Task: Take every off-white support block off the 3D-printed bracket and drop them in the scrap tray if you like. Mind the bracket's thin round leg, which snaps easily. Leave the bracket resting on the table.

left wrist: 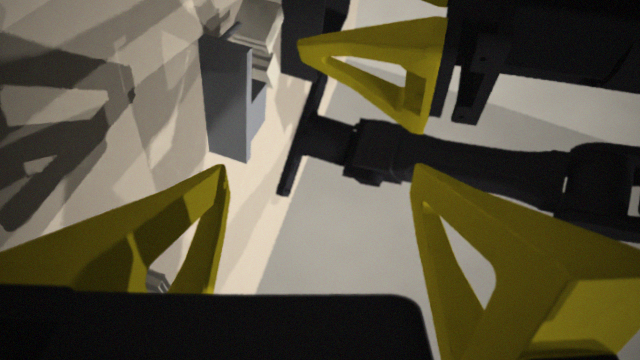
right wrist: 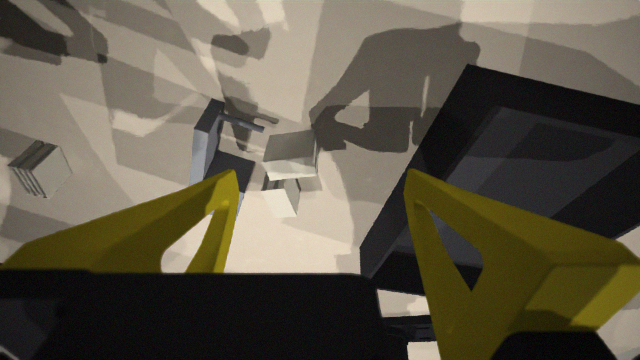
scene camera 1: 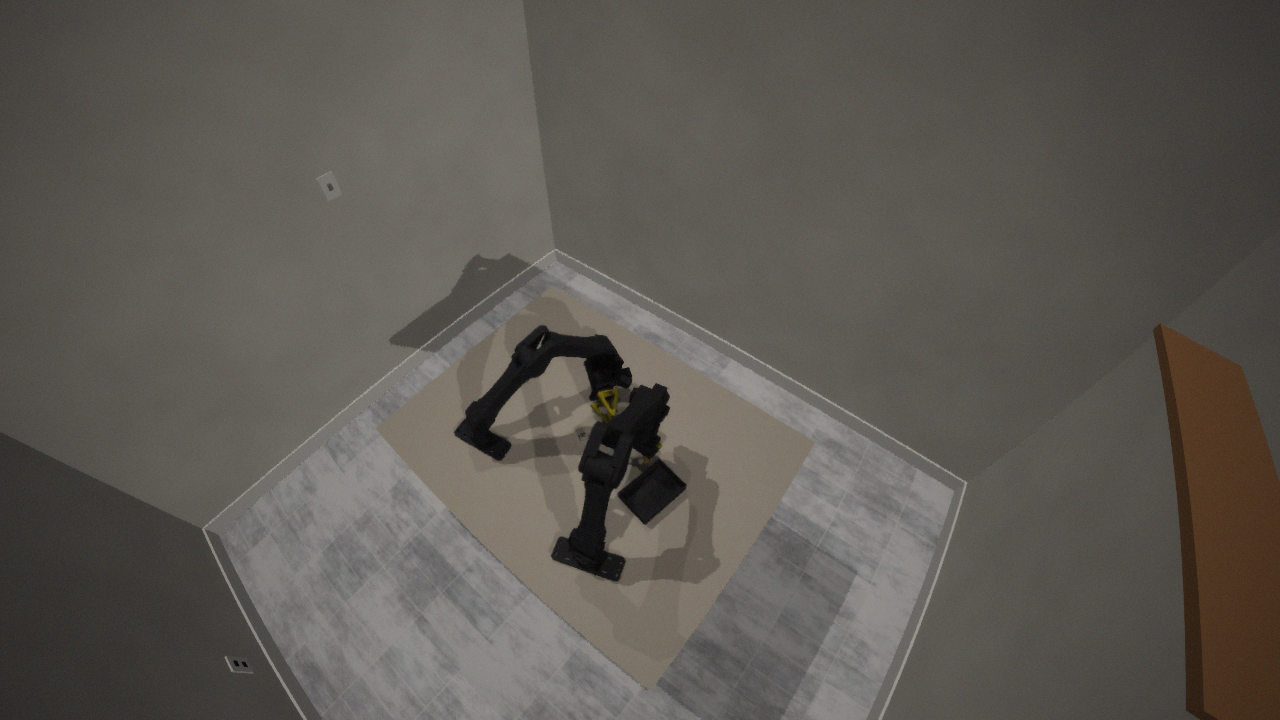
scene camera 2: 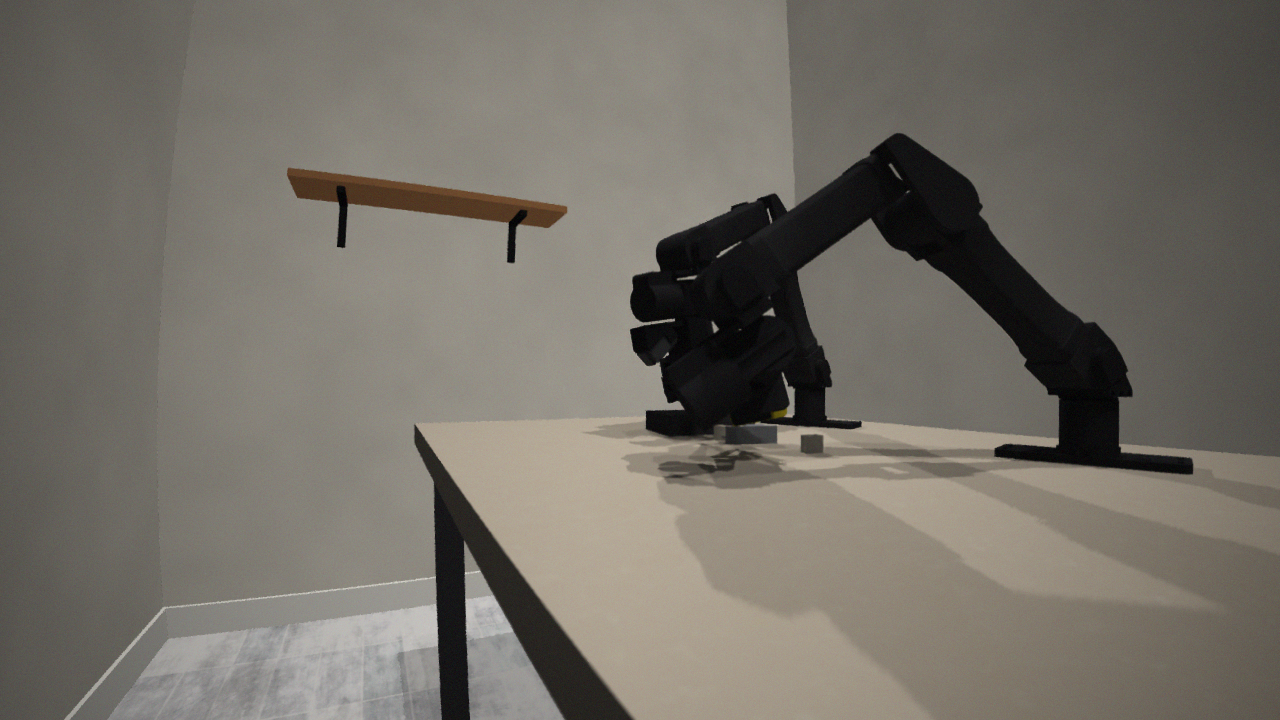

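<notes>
The blue-grey bracket (scene camera 2: 751, 435) (left wrist: 225, 100) (right wrist: 202, 142) rests on the table, its thin round leg (left wrist: 232, 31) (right wrist: 242, 123) sticking out sideways. Two off-white blocks, an upper one (left wrist: 259, 22) (right wrist: 291, 150) and a lower one (right wrist: 282, 198), sit by its leg side; contact is unclear. A third off-white block (scene camera 1: 581, 434) (scene camera 2: 811, 443) (right wrist: 42, 169) lies apart on the table. My right gripper (right wrist: 321, 180) is open and empty above the bracket and tray. My left gripper (left wrist: 320, 178) is open and empty, off to the bracket's side.
The black scrap tray (scene camera 1: 652, 491) (scene camera 2: 666, 421) (right wrist: 550, 90) stands close to the two blocks, partly behind a right finger in the right wrist view. The two arms are close together, with a right finger (left wrist: 417, 50) showing in the left wrist view.
</notes>
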